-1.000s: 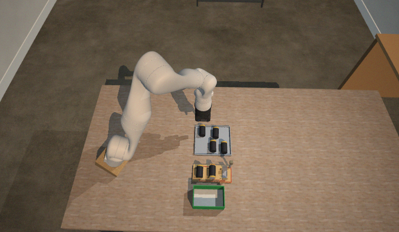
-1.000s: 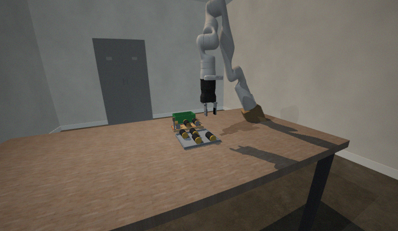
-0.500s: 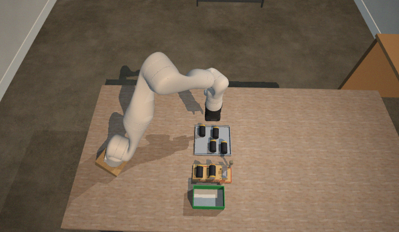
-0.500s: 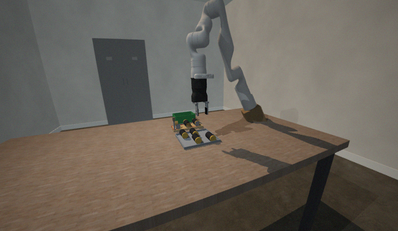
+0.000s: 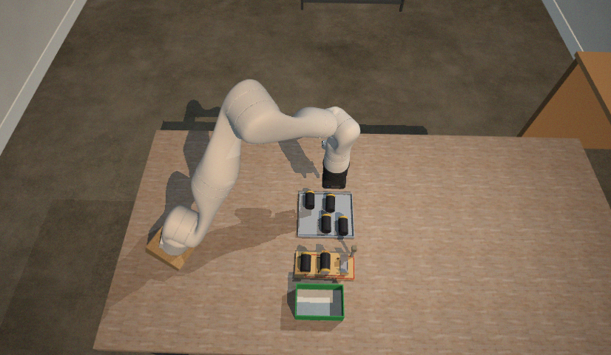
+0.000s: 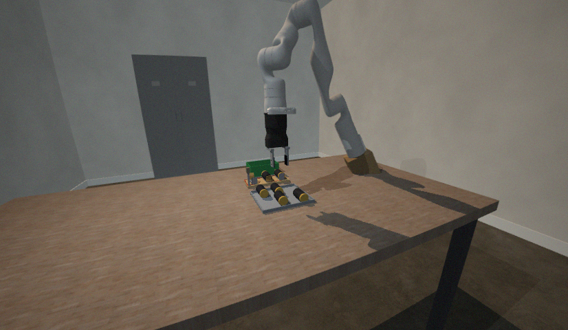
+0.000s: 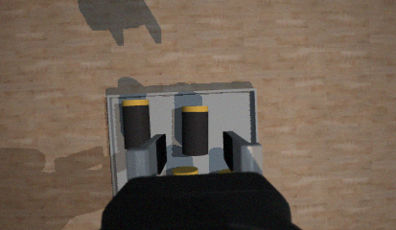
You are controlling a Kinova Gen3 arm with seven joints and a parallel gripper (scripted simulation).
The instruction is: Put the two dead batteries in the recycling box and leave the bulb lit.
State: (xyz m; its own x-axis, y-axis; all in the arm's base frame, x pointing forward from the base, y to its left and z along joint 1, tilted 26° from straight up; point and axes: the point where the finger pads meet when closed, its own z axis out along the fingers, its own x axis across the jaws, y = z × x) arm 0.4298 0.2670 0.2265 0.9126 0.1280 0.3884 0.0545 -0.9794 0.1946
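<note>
My hand is 16 cm above the grey tray, 4 cm to the left of it and 1 cm past it. The rest, counted from my hand: green recycling box: 36 cm to the right, 14 cm below, 2 cm behind.
</note>
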